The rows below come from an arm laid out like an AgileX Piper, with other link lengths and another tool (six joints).
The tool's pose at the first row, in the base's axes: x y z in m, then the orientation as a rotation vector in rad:
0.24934, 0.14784, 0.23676, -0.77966, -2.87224, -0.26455
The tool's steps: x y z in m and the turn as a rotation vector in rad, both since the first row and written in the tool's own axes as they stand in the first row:
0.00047, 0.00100, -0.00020, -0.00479, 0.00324, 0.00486
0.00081, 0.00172, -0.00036, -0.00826, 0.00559, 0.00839
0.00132, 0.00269, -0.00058, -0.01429, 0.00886, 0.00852
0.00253, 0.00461, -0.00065, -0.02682, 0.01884, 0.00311
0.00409, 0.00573, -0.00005, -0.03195, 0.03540, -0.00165
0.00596, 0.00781, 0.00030, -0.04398, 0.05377, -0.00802
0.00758, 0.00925, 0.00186, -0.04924, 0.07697, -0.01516
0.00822, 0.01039, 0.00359, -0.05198, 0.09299, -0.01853
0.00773, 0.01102, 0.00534, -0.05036, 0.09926, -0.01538
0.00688, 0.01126, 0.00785, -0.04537, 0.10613, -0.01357
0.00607, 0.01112, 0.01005, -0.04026, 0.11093, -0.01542
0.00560, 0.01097, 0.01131, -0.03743, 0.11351, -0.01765
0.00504, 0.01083, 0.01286, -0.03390, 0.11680, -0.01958
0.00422, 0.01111, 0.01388, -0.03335, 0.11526, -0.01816
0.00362, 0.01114, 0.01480, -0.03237, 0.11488, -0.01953
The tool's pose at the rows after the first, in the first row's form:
0.24947, 0.14888, 0.23717, -0.78622, -2.86737, -0.27195
0.24957, 0.14962, 0.23749, -0.79098, -2.86382, -0.27730
0.24965, 0.15064, 0.23793, -0.79104, -2.86119, -0.28706
0.24961, 0.15285, 0.23848, -0.78198, -2.85532, -0.30898
0.24879, 0.15468, 0.23834, -0.77025, -2.84234, -0.32192
0.24823, 0.15743, 0.23863, -0.75681, -2.82869, -0.34540
0.24743, 0.15976, 0.23761, -0.73954, -2.81029, -0.36036
0.24729, 0.16140, 0.23620, -0.72971, -2.79677, -0.36910
0.24785, 0.16206, 0.23448, -0.73164, -2.78938, -0.36812
0.24845, 0.16238, 0.23191, -0.73097, -2.78185, -0.36266
0.24884, 0.16233, 0.22959, -0.72593, -2.77788, -0.35694
0.24904, 0.16224, 0.22826, -0.72151, -2.77627, -0.35389
0.24929, 0.16217, 0.22663, -0.71716, -2.77382, -0.35002
0.25003, 0.16222, 0.22551, -0.71956, -2.77462, -0.34865
0.25046, 0.16215, 0.22450, -0.71764, -2.77552, -0.34732

